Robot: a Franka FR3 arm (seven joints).
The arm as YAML. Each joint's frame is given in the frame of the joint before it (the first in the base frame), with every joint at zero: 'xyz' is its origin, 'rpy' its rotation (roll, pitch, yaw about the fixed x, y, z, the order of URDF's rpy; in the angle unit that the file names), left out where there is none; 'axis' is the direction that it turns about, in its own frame. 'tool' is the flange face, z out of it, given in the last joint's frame.
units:
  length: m
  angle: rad
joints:
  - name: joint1
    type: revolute
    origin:
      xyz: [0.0, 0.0, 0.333]
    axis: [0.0, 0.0, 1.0]
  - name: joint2
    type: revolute
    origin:
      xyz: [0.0, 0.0, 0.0]
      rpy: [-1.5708, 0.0, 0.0]
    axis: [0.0, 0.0, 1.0]
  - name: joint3
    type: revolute
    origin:
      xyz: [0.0, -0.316, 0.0]
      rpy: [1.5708, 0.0, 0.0]
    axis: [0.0, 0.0, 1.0]
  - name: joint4
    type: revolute
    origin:
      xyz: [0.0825, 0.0, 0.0]
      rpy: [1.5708, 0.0, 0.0]
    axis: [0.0, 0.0, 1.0]
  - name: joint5
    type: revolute
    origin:
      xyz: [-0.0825, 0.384, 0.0]
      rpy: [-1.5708, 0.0, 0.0]
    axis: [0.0, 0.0, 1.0]
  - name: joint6
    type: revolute
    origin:
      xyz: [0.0, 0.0, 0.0]
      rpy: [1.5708, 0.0, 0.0]
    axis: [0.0, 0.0, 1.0]
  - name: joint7
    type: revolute
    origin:
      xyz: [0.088, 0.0, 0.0]
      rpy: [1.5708, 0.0, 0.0]
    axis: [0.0, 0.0, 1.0]
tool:
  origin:
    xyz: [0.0, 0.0, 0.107]
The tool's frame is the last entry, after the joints.
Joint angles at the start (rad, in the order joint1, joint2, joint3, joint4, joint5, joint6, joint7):
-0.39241, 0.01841, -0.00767, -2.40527, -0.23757, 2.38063, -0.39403
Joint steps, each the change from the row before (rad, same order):
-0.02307, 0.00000, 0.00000, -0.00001, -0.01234, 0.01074, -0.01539
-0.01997, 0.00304, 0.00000, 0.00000, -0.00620, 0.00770, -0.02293
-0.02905, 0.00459, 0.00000, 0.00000, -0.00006, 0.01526, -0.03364
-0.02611, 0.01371, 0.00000, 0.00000, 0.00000, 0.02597, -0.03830
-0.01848, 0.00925, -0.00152, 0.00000, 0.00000, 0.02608, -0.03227
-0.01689, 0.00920, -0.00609, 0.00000, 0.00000, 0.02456, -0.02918
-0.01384, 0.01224, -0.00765, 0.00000, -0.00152, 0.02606, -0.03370
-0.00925, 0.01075, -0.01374, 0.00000, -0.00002, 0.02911, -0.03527
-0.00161, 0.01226, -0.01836, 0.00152, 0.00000, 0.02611, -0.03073
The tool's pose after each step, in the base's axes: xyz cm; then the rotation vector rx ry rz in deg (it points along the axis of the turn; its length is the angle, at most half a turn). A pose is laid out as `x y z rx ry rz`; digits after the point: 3 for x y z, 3 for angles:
44.385 -20.222 30.286 171.140 14.778 -8.354
44.048 -21.116 30.202 170.922 15.492 -8.356
43.571 -22.405 30.103 170.893 16.033 -7.853
43.211 -23.563 29.648 170.820 17.361 -7.173
42.980 -24.459 29.414 170.537 18.638 -6.098
42.633 -25.477 29.173 170.277 19.379 -5.172
42.301 -26.422 28.795 169.910 20.758 -4.432
41.935 -27.437 28.523 169.395 22.029 -3.396
41.631 -28.339 28.210 168.882 23.146 -2.608

